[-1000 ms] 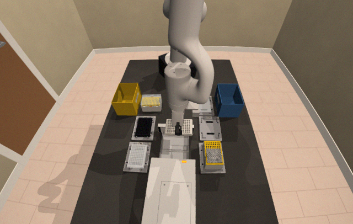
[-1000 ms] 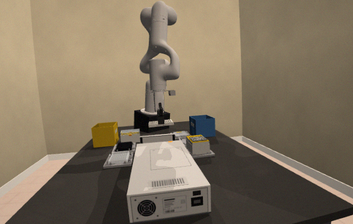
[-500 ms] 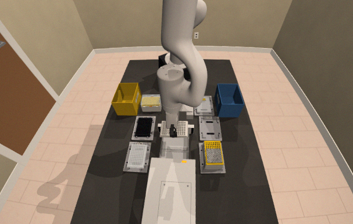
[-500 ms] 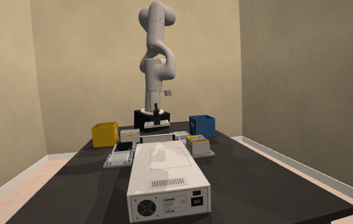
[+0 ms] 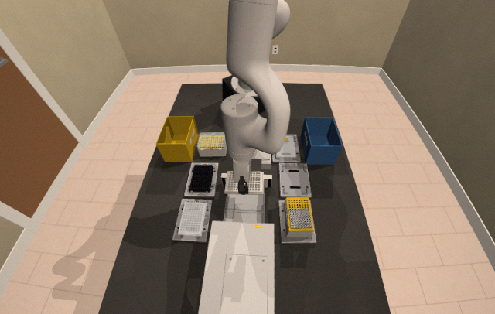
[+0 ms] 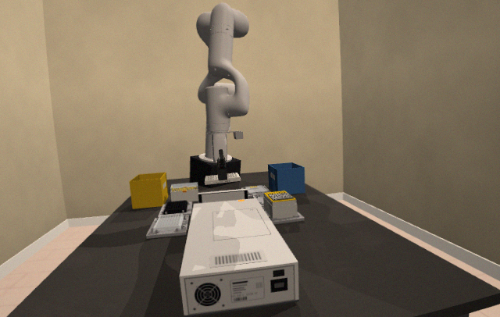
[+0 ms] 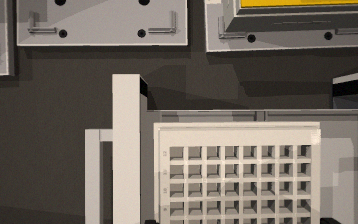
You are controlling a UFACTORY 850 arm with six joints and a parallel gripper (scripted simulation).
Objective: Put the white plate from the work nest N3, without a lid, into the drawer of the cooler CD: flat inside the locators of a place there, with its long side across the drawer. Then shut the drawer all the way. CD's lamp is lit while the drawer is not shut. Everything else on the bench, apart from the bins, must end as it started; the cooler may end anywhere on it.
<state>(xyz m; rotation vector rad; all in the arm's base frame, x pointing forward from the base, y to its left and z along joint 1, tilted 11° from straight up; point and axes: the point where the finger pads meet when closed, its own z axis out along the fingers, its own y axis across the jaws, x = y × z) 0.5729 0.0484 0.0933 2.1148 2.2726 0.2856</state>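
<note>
Right now my hand is 3 cm short of the drawer and 11 cm above it. Round my hand: yellow tip box (6 cm ahead, 19 cm to the left, 9 cm below); then cooler CD (18 cm ahead, 2 cm to the left, 11 cm below); then white well plate (1 cm below).
</note>
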